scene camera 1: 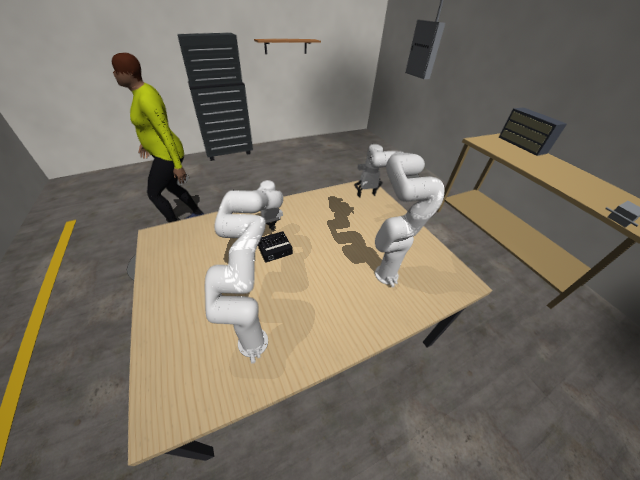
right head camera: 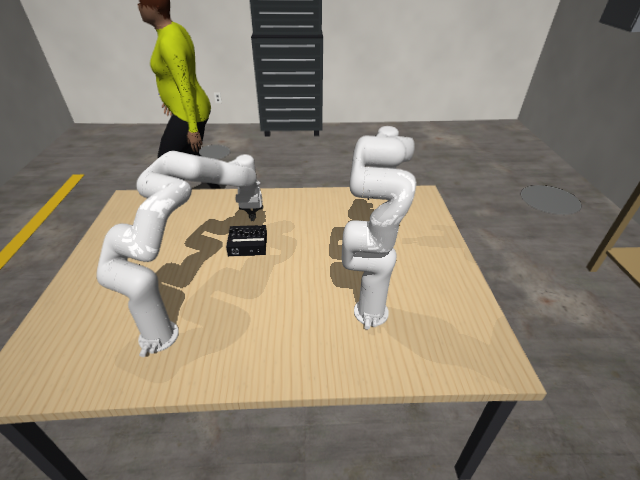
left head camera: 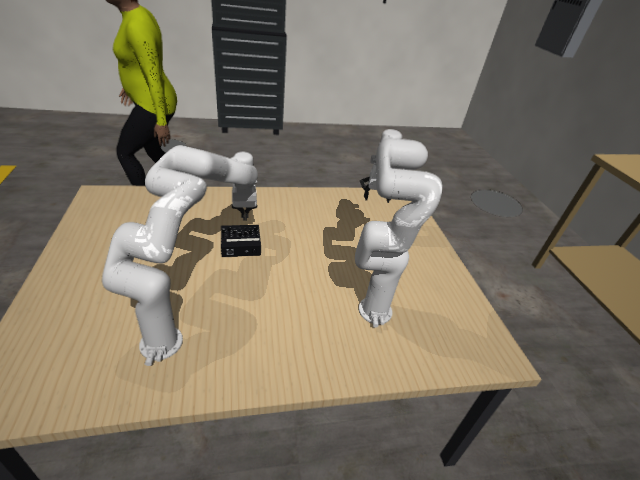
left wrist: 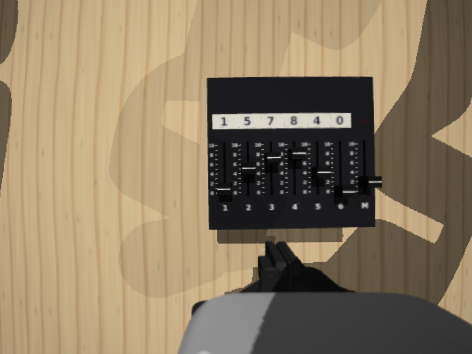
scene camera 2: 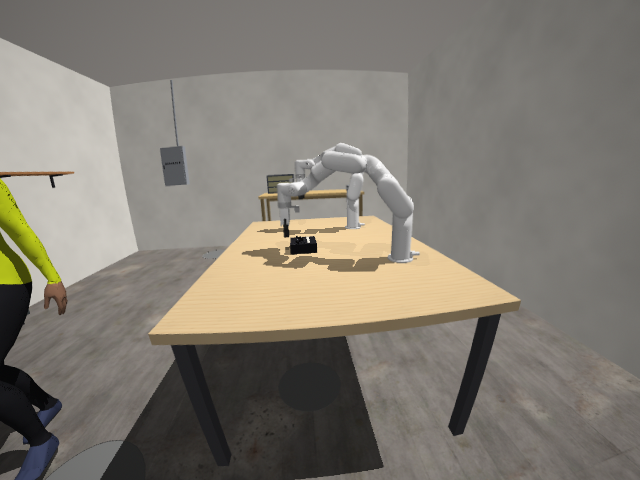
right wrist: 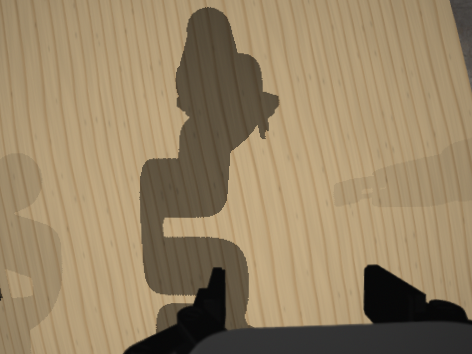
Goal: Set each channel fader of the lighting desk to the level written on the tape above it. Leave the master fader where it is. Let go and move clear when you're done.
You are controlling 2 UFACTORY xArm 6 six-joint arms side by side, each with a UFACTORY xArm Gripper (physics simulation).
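Places are measured from the left arm's base along level axes (x ahead, y left, z up), in metres.
Pixels of known places: left gripper, fingertip midpoint: [scene camera 1: 272,229] [right head camera: 252,219] [left head camera: 244,218] [left wrist: 274,258] [scene camera 2: 286,237]; right gripper, fingertip midpoint: [scene camera 1: 366,195] [right head camera: 379,199] [left head camera: 376,200] [scene camera 2: 301,198] [right wrist: 294,290]; left arm's base, origin of the base link: [scene camera 1: 253,342] [right head camera: 159,336] [left head camera: 161,343] [scene camera 2: 400,258]; right arm's base, origin of the base link: [scene camera 1: 386,274] [right head camera: 371,312] [left head camera: 375,311] [scene camera 2: 352,227].
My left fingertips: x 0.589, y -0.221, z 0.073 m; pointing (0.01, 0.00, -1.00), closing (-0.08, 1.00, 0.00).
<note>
For each thing: its middle in the pictures, then the offset to it from my left fingertips. Level surfaces: height alone.
- black lighting desk, body centre: [left wrist: 285,154] [left head camera: 240,239] [right head camera: 247,239] [scene camera 1: 274,245] [scene camera 2: 303,243] 0.094 m back, 0.012 m left, 0.039 m down
- fader 2, body centre: [left wrist: 248,168] 0.074 m back, 0.028 m right, 0.011 m down
- fader 3, body centre: [left wrist: 272,158] 0.086 m back, 0.007 m right, 0.011 m down
- fader 4, body centre: [left wrist: 296,154] 0.092 m back, 0.014 m left, 0.011 m down
- fader 5, body centre: [left wrist: 321,172] 0.077 m back, 0.038 m left, 0.011 m down
- fader 6, body centre: [left wrist: 345,191] 0.062 m back, 0.062 m left, 0.011 m down
- Master fader, body centre: [left wrist: 370,181] 0.073 m back, 0.084 m left, 0.011 m down
- wooden table, its level: 0.074 m down
The black lighting desk [left head camera: 253,248] [right head camera: 255,248] [scene camera 1: 279,252] [scene camera 2: 303,249] [left wrist: 290,95] lies on the table. Its white tape [left wrist: 282,121] reads 1, 5, 7, 8, 4, 0. In the left wrist view, fader 1 [left wrist: 223,190] stands near 1, fader 2 [left wrist: 248,169] near 5, fader 3 [left wrist: 273,158] near 7, fader 4 [left wrist: 299,154] near 8, fader 5 [left wrist: 324,172] near 4, fader 6 [left wrist: 349,192] near 0. Master fader [left wrist: 375,182] is near 2. My left gripper [left head camera: 245,217] [left wrist: 274,258] is shut and empty, beyond the desk's fader-side edge, apart from it. My right gripper [scene camera 1: 367,194] [right wrist: 294,290] is open and empty above the table.
The wooden table [left head camera: 310,361] [scene camera 1: 336,320] carries both arms; the right arm stands well right of the desk. A person in a yellow top [left head camera: 142,62] [scene camera 1: 150,121] is beyond the table's far edge. A side bench [scene camera 1: 563,170] stands at the right.
</note>
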